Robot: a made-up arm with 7 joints.
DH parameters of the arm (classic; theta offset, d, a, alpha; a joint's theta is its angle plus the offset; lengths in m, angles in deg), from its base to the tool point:
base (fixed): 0 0 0 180
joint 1: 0 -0.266 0 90
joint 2: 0 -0.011 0 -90
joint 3: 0 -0.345 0 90
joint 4: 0 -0.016 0 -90
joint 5: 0 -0.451 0 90
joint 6: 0 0 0 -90
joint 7: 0 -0.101 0 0
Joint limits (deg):
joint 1: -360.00..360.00
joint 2: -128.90..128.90
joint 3: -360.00..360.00
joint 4: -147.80..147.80
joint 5: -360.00..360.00
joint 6: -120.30..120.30
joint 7: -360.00..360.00
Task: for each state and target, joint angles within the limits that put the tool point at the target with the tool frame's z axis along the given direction. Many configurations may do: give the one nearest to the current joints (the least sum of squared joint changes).
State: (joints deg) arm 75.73 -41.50 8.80 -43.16 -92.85 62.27 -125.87
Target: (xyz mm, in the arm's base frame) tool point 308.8 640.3 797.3 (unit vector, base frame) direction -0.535 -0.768 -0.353
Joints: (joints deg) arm 120.30 -44.76 -22.23 -12.91 -122.41 15.49 -125.87
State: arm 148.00 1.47 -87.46 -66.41 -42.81 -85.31 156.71
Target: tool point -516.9 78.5 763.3 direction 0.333 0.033 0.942
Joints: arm 160.31 29.97 -104.16 -32.17 -51.19 -114.44 156.71
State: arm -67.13 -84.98 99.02 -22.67 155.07 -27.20 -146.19
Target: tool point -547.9 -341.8 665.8 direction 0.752 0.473 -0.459
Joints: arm -72.84 -69.21 117.98 -67.41 191.72 -30.80 -146.19
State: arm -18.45 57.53 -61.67 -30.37 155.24 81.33 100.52
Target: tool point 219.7 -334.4 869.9 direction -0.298 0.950 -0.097
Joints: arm -31.57 33.83 -41.96 -68.00 123.67 41.04 100.52
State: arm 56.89 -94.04 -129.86 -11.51 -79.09 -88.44 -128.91
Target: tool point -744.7 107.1 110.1 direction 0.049 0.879 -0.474
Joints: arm 23.97 -105.07 -81.51 -14.04 -30.49 -103.19 -128.91
